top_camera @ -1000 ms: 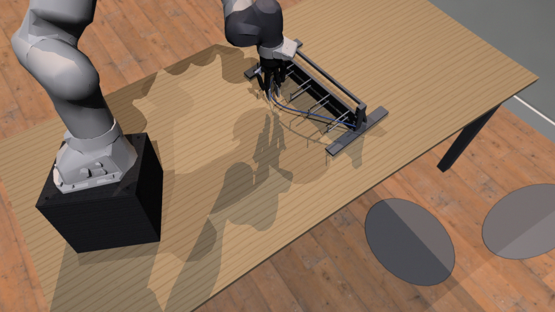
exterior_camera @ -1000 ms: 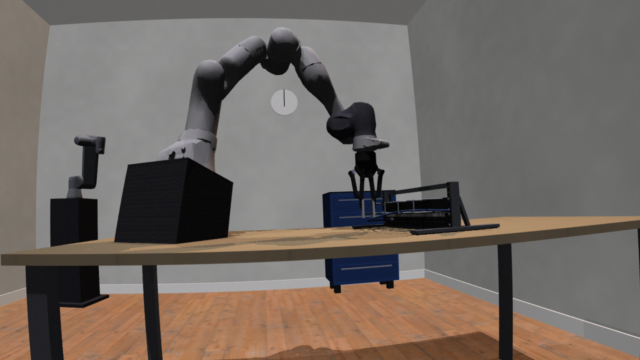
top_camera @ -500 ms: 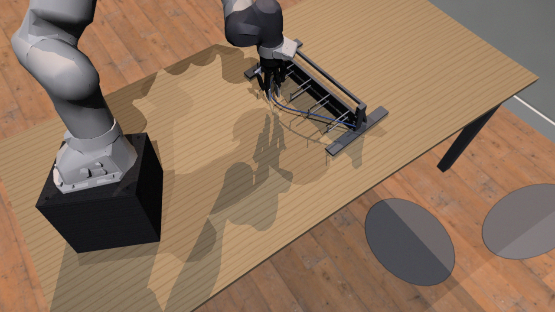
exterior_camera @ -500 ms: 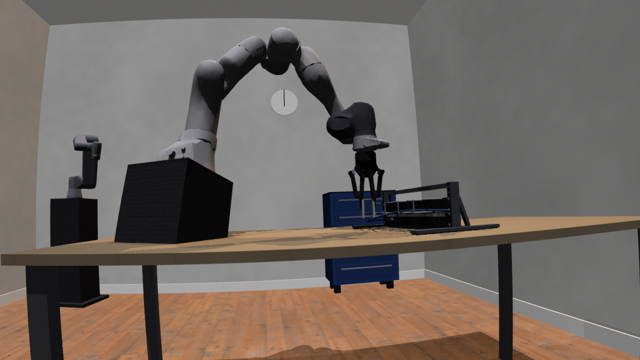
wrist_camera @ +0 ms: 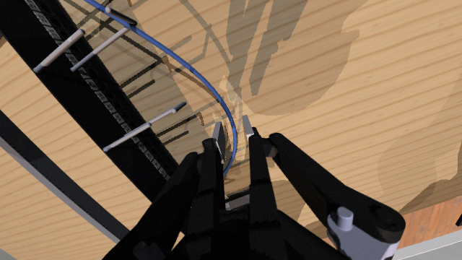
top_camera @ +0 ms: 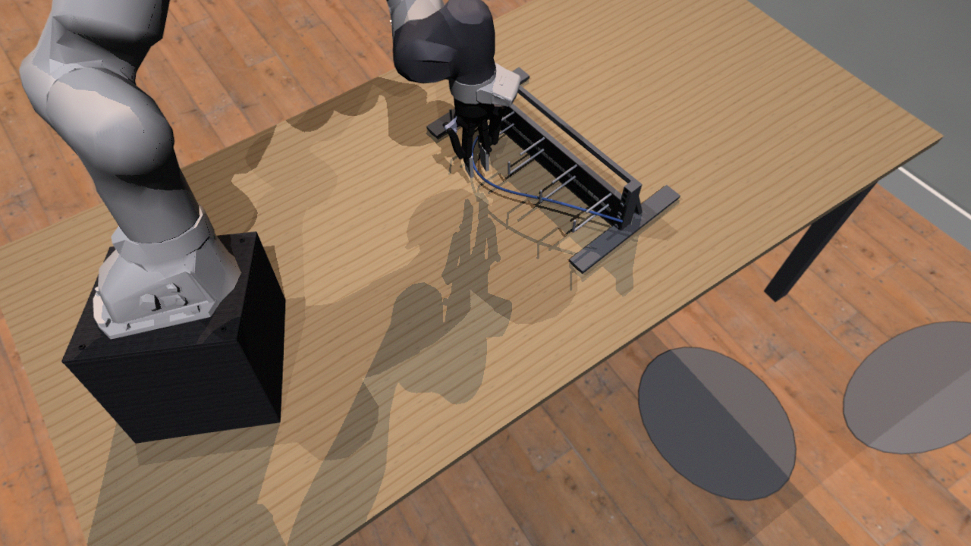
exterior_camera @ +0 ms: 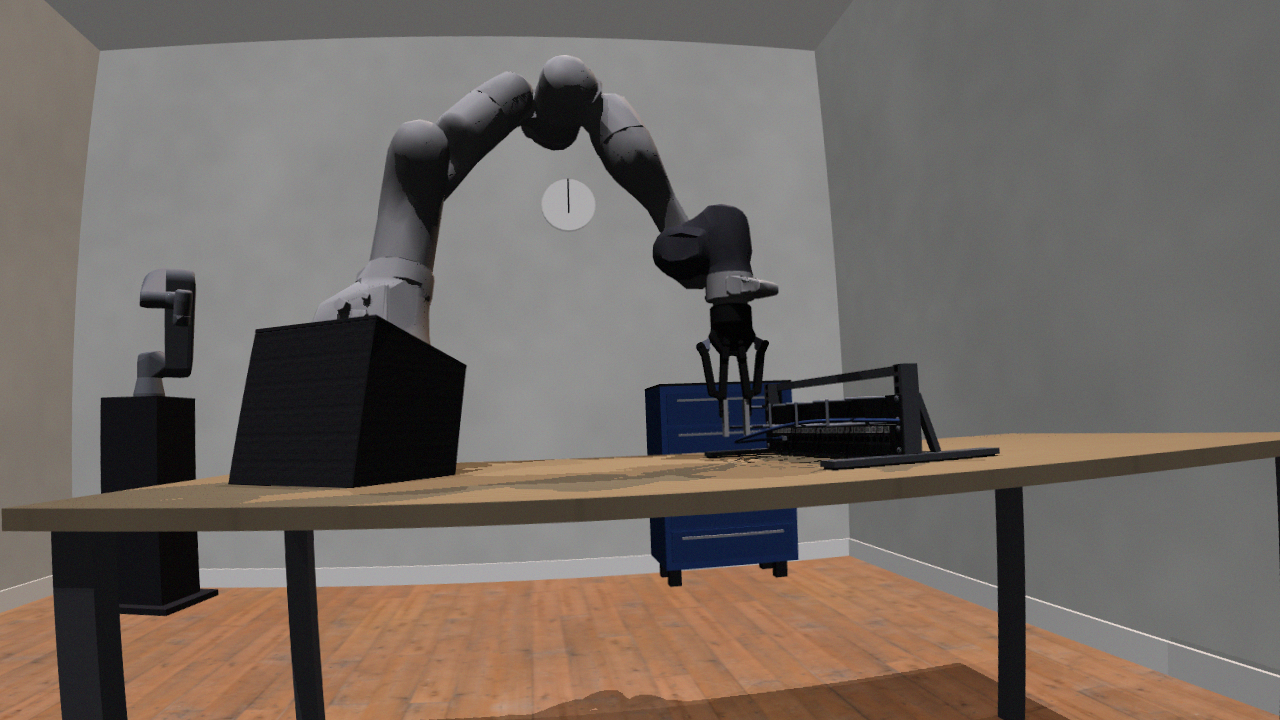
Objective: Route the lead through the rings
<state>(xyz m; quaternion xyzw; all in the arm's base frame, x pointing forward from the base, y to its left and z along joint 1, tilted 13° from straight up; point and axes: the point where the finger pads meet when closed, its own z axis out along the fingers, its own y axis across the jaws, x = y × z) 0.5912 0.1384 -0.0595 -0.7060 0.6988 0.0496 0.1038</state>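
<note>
Now: hand 170 mm short of the rack, 20 mm to the left of it and 10 mm above it.
</note>
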